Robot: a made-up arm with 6 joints.
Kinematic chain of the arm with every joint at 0, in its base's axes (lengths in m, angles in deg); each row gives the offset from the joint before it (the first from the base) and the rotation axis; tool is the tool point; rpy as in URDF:
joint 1: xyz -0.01 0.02 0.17 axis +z
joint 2: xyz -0.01 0.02 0 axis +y
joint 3: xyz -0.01 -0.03 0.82 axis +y
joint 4: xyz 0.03 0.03 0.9 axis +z
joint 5: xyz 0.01 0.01 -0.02 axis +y
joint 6: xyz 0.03 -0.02 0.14 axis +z
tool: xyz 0.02 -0.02 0.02 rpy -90 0 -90
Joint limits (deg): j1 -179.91..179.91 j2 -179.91..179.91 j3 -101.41..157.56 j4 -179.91..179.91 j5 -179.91..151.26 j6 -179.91..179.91
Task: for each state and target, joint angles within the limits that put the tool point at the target. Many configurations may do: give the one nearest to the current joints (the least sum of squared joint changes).
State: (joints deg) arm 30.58 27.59 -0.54 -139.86 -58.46 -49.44
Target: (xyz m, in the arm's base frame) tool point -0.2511 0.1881 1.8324
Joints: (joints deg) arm -2.52 11.24 -40.67 -125.92 -78.97 -52.37
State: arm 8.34 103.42 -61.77 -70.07 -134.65 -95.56
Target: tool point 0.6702 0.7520 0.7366
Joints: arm 40.63 103.44 -85.63 -69.19 -134.55 -95.12
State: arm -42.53 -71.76 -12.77 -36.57 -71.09 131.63
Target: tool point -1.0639 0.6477 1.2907
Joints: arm -25.21 -29.79 -27.11 -33.34 -96.24 136.07
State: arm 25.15 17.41 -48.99 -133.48 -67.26 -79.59
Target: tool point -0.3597 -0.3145 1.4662
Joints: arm 60.51 24.45 -85.62 -134.09 -69.16 -80.52
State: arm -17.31 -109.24 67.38 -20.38 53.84 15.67
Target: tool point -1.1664 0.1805 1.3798
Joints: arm -10.68 -68.37 36.49 -22.17 33.02 14.12
